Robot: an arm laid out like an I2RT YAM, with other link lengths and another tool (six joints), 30 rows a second.
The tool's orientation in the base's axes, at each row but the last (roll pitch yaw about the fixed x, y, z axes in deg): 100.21 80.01 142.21; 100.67 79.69 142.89; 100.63 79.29 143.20; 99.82 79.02 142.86; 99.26 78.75 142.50; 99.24 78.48 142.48; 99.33 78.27 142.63; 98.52 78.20 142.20; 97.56 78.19 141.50; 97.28 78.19 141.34; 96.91 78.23 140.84; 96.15 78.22 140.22
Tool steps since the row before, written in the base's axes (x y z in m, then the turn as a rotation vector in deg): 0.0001 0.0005 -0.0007 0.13 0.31 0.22; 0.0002 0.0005 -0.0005 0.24 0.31 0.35; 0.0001 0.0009 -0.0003 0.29 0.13 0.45; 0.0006 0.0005 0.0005 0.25 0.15 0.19; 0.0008 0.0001 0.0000 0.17 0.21 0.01; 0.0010 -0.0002 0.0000 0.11 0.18 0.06; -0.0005 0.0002 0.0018 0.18 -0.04 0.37; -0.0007 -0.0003 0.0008 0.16 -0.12 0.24; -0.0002 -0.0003 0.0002 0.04 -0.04 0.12; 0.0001 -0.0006 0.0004 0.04 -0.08 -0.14; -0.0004 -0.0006 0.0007 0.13 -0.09 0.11; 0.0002 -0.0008 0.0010 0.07 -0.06 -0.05
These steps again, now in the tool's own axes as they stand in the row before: 0.0007 0.0002 0.0004 -0.20 0.18 0.30; 0.0005 0.0001 0.0005 -0.35 0.13 0.37; 0.0004 0.0005 0.0007 -0.47 -0.02 0.29; -0.0005 0.0001 0.0008 -0.21 -0.02 0.28; -0.0001 -0.0005 0.0006 -0.01 0.04 0.27; -0.0002 -0.0008 0.0006 -0.05 0.07 0.20; -0.0017 0.0008 -0.0003 -0.40 -0.07 0.09; -0.0007 0.0004 -0.0007 -0.28 -0.14 0.02; -0.0002 0.0000 -0.0004 -0.13 -0.03 0.00; -0.0005 -0.0004 -0.0004 0.12 -0.11 -0.02; -0.0007 0.0000 -0.0007 -0.14 -0.13 0.03; -0.0011 -0.0005 -0.0004 0.03 -0.10 0.01
